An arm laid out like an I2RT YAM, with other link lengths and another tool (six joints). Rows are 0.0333 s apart.
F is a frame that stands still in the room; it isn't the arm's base.
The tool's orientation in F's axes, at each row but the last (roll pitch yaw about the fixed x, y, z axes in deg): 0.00 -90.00 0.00; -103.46 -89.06 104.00; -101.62 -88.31 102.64; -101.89 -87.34 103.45; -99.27 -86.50 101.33; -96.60 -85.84 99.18; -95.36 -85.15 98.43
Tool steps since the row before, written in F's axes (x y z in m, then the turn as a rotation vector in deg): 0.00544 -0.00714 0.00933 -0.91 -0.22 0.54; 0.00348 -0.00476 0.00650 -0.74 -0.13 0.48; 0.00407 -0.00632 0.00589 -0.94 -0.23 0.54; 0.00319 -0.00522 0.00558 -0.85 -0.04 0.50; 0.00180 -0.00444 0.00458 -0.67 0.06 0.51; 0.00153 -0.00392 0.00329 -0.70 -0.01 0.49; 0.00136 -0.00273 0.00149 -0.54 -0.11 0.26
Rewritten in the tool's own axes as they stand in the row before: 0.00933 -0.00714 -0.00544 0.54 -0.22 0.91; 0.00641 -0.00490 -0.00346 0.48 -0.13 0.74; 0.00568 -0.00656 -0.00399 0.54 -0.23 0.94; 0.00530 -0.00555 -0.00310 0.51 -0.04 0.85; 0.00428 -0.00477 -0.00168 0.52 0.05 0.66; 0.00298 -0.00421 -0.00138 0.50 -0.01 0.70; 0.00124 -0.00291 -0.00122 0.26 -0.10 0.54
